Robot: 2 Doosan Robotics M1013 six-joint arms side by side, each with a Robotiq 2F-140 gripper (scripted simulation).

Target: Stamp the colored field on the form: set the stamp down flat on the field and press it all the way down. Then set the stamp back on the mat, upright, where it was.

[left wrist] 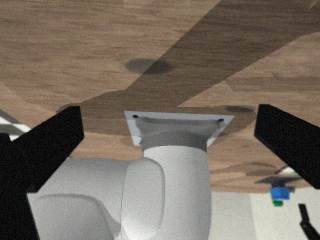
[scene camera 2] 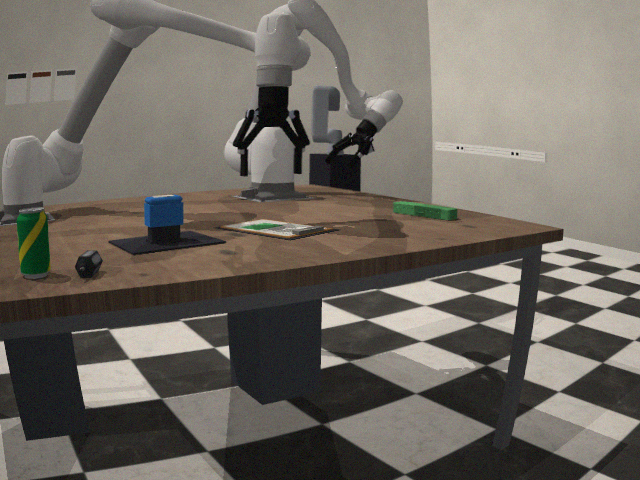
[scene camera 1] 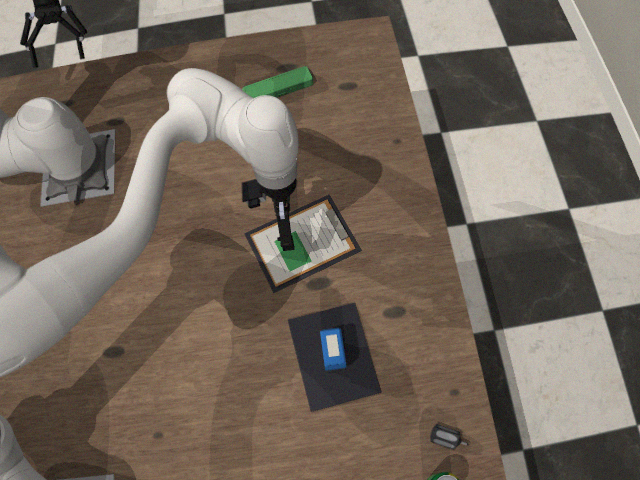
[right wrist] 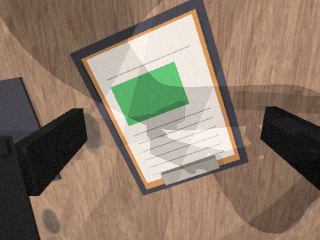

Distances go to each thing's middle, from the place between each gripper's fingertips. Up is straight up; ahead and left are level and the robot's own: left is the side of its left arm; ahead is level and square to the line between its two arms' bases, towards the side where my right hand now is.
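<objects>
Starting from my right hand, I find the blue stamp [scene camera 2: 163, 215] 31 cm to the right, 7 cm ahead and 9 cm below. The dark mat [scene camera 1: 358, 380] is likewise 31 cm to the right of my right hand and 7 cm ahead of it, but it sits 14 cm below.
Measured from my left hand [scene camera 2: 337, 163], the blue stamp is 960 mm to the right, 700 mm ahead and 70 mm below. The dark mat is also 960 mm to the right of my left hand and 700 mm ahead of it, and 120 mm below.
</objects>
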